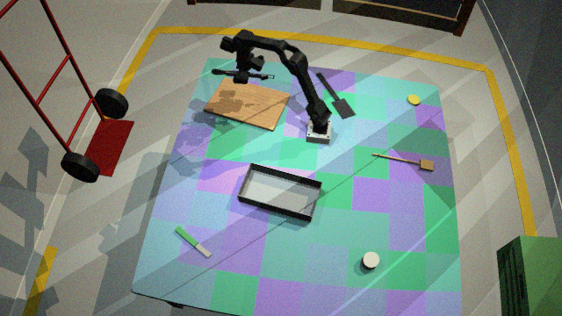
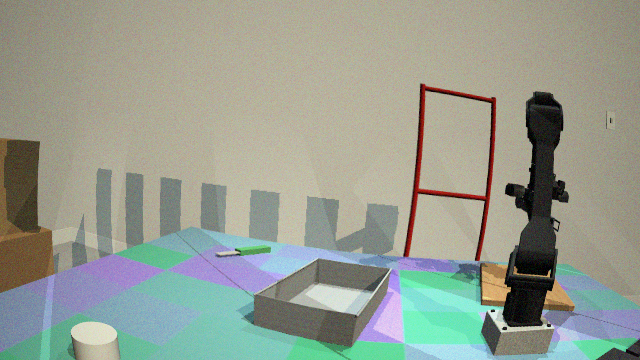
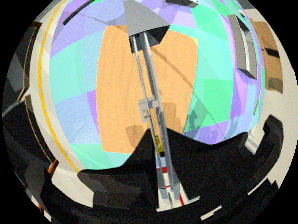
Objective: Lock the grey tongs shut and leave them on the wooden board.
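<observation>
Right now my gripper tip is 150 mm above the wooden board. Round my gripper tip: grey roasting tin: 450 mm ahead, 270 mm to the left, 130 mm below; then black spatula: 420 mm to the left, 150 mm below, 140 mm behind; then green-handled tool: 740 mm ahead, 150 mm below, 10 mm to the right.
</observation>
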